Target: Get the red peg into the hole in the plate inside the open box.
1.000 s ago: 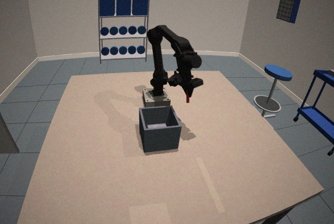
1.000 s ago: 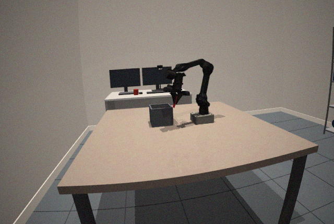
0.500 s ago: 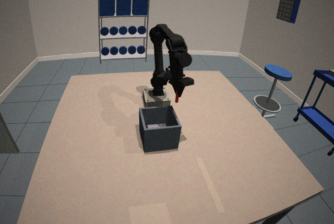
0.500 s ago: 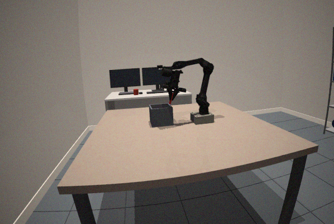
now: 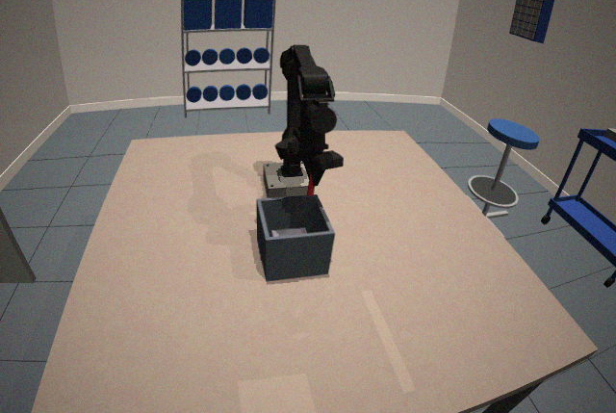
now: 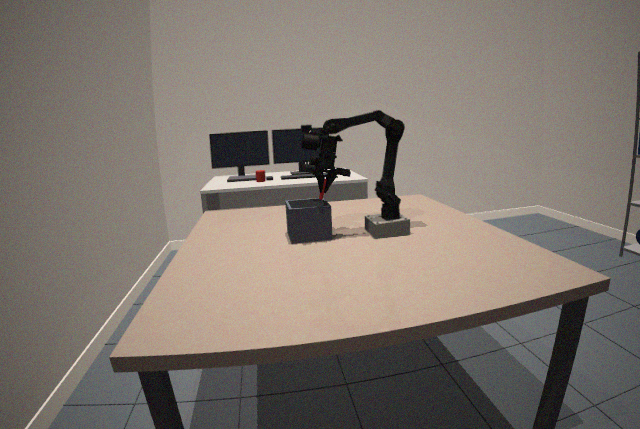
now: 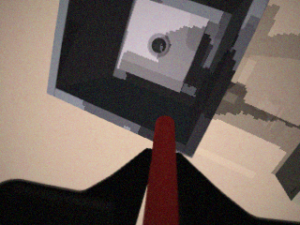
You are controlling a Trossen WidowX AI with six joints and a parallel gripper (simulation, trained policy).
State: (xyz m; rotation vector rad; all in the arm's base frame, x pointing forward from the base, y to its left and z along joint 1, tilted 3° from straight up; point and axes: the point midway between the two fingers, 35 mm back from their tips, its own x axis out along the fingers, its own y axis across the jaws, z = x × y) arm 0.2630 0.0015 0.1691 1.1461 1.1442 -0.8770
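Now: gripper tip 140 mm above the plate, 60 mm to the left of it and 60 mm short of it. The rest, counted from my gripper tip: red peg 10 mm to the right, 10 mm above.
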